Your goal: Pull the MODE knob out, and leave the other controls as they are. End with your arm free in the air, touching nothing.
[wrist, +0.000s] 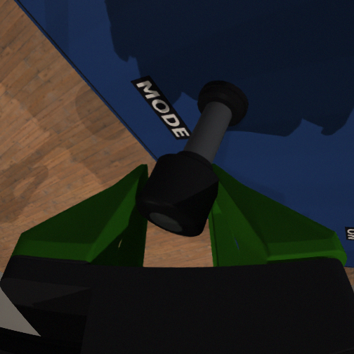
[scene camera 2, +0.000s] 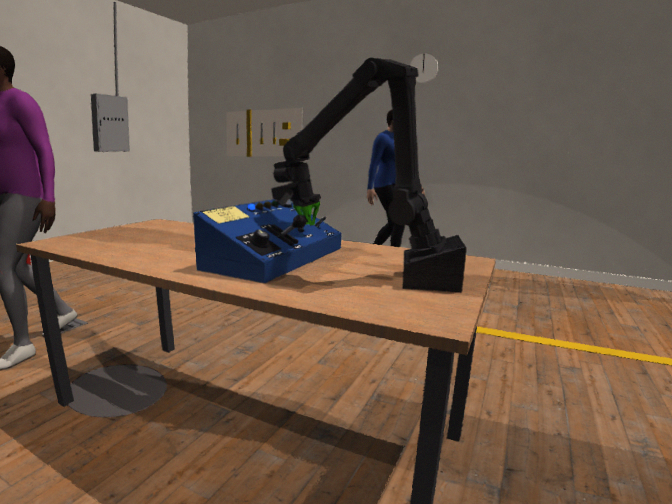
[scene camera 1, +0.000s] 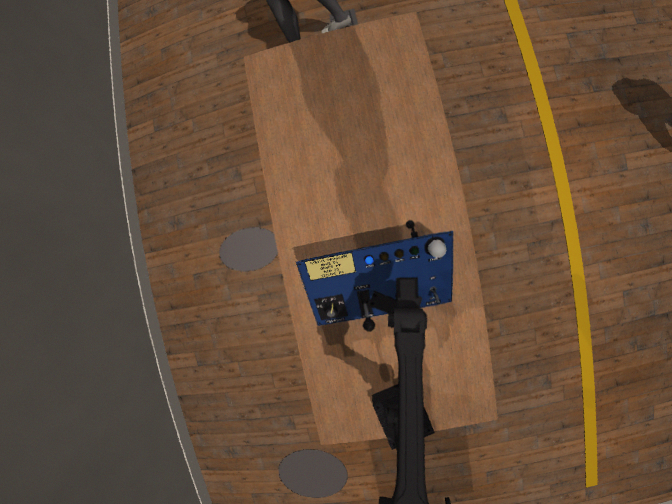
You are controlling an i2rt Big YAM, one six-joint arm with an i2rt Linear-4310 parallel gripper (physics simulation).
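The black MODE knob (wrist: 179,195) stands out from the blue control panel (scene camera 1: 347,286) (scene camera 2: 227,254) (wrist: 280,165) on a grey shaft (wrist: 210,131), a good length of which shows above its round black collar (wrist: 223,102). The white MODE label (wrist: 162,108) is beside it. My gripper (scene camera 2: 311,221) (wrist: 177,175) is shut on the knob, with one green finger on each side of its head. The arm hides the knob in scene camera 1. A blue lamp (scene camera 1: 369,260) (scene camera 2: 251,207) is lit at the panel's top.
On the panel are a slotted lever with a ball (scene camera 1: 369,323) (scene camera 2: 299,221), a rotary selector (scene camera 1: 332,309) (scene camera 2: 261,237), a toggle switch (scene camera 1: 433,294) (scene camera 2: 321,220) and a white dome (scene camera 1: 436,249). Another lever (scene camera 1: 410,224) sticks out behind. The panel sits on a wooden table (scene camera 1: 282,135) (scene camera 2: 369,303).
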